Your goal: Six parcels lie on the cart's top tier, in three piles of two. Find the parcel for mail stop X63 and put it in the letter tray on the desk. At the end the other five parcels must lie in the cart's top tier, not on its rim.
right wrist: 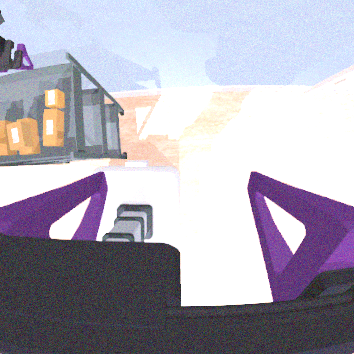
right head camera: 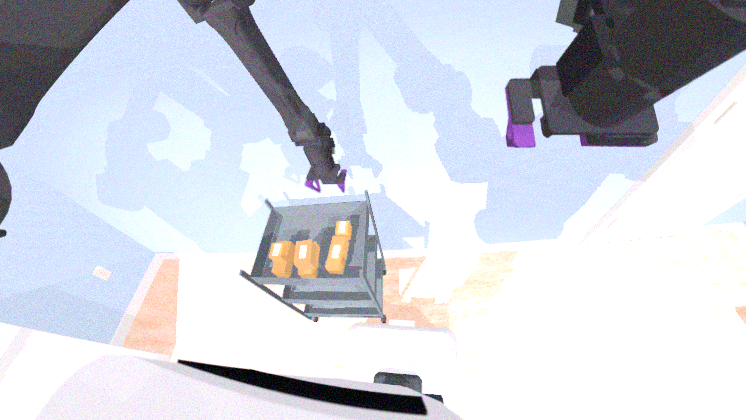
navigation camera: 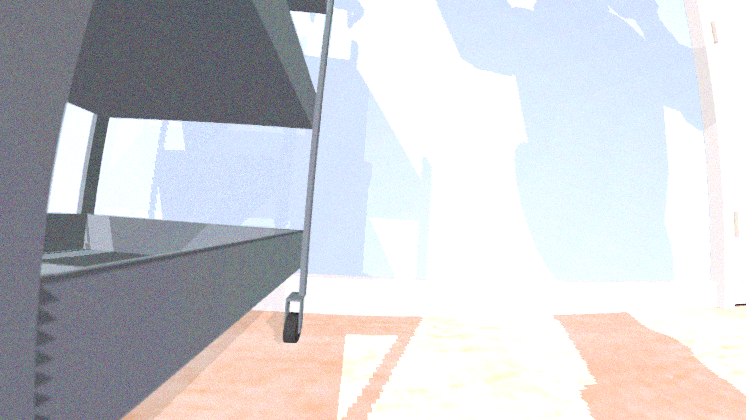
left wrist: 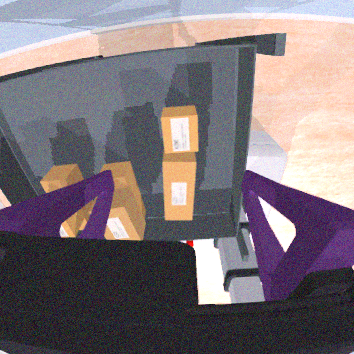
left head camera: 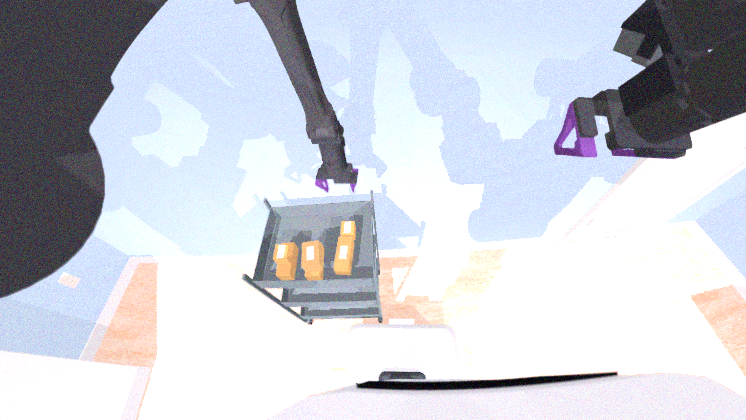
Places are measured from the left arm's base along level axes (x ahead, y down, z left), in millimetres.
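Pixels of known places: left gripper, between the fingertips: [right wrist: 19, 68] [right head camera: 331, 191] [left wrist: 177, 177] [left head camera: 340, 191]; right gripper, between the fingertips: [right wrist: 177, 178] [right head camera: 544, 141] [left head camera: 584, 150].
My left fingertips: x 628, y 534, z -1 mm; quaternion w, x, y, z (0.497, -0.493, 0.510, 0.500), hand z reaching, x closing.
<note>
Behind a point stands the place of what it marks.
The cart's top tier [left head camera: 323, 283] @(x 364, y 707, z 59 mm) [right head camera: 318, 280] @(x 365, y 696, z 42 mm) [left wrist: 245, 125] @(x 604, y 693, z -96 mm) bears orange-brown parcels with white labels. On its right side, a smaller-looking parcel [left head camera: 350, 235] @(x 561, y 714, z -16 mm) [right head camera: 346, 233] @(x 561, y 701, z -25 mm) [left wrist: 193, 137] @(x 584, y 697, z -24 mm) lies behind another parcel [left head camera: 340, 267] @(x 420, y 695, z 3 mm) [right head camera: 334, 268] @(x 414, y 698, z -6 mm) [left wrist: 179, 170] @(x 528, y 695, z -3 mm). A middle pile [left head camera: 313, 272] @(x 398, y 695, z 97 mm) [right head camera: 308, 271] @(x 395, y 695, z 87 mm) [left wrist: 122, 175] @(x 518, y 699, z 92 mm) and a left pile [left head camera: 286, 272] @(x 393, y 695, z 197 mm) [right head camera: 282, 269] @(x 395, y 695, z 194 mm) [left wrist: 62, 174] @(x 514, y 711, z 206 mm) stand beside them. The labels are too small to read. My left gripper [left head camera: 338, 186] @(x 628, y 534, z -1 mm) [right head camera: 327, 187] @(x 628, y 534, z -1 mm) [left wrist: 177, 177] @(x 628, y 534, z -1 mm) is open and empty, above the tier's far side. My right gripper [left head camera: 604, 151] [right head camera: 555, 140] @(x 350, y 131, z -451 mm) [right wrist: 177, 178] @(x 350, y 131, z -451 mm) is open and empty, well right of the cart. No letter tray can be made out.
The cart's corner posts [left head camera: 374, 234] @(x 705, y 945, z -89 mm) [right head camera: 375, 229] @(x 701, y 891, z -97 mm) rise above the tier. A lower tier [navigation camera: 172, 323] @(x 443, y 1249, z -111 mm) stands close at the left in the navigation view. A white rounded body [left head camera: 401, 344] @(x 224, y 1150, z -223 mm) [right wrist: 145, 185] @(x 212, y 1150, z -289 mm) with grey stepped parts [right wrist: 135, 217] @(x 74, y 970, z -262 mm) lies right of and nearer than the cart.
</note>
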